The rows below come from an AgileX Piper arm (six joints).
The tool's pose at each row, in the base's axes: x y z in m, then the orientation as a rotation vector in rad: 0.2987 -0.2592 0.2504 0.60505 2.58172 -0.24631; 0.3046 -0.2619 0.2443 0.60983 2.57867 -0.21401; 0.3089 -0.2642 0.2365 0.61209 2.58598 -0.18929; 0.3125 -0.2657 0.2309 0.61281 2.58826 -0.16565; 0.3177 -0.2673 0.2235 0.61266 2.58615 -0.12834; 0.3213 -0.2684 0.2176 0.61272 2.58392 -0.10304; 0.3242 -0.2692 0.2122 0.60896 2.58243 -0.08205; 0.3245 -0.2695 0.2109 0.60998 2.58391 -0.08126
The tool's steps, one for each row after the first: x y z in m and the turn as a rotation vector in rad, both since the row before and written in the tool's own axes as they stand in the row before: -0.0027 0.0007 0.0085 -0.02207 0.00126 0.00973; -0.0005 0.0002 0.0092 -0.01592 0.01002 0.00430; -0.0008 0.0004 0.0068 -0.01610 0.00492 0.00415; -0.0012 0.0010 0.0090 -0.02643 0.00238 0.00688; -0.0005 0.0005 0.0070 -0.01798 0.00113 0.00494; -0.0001 0.0004 0.0062 -0.01568 0.00063 0.00142; 0.0003 -0.0002 0.0013 -0.00009 0.00173 0.00056
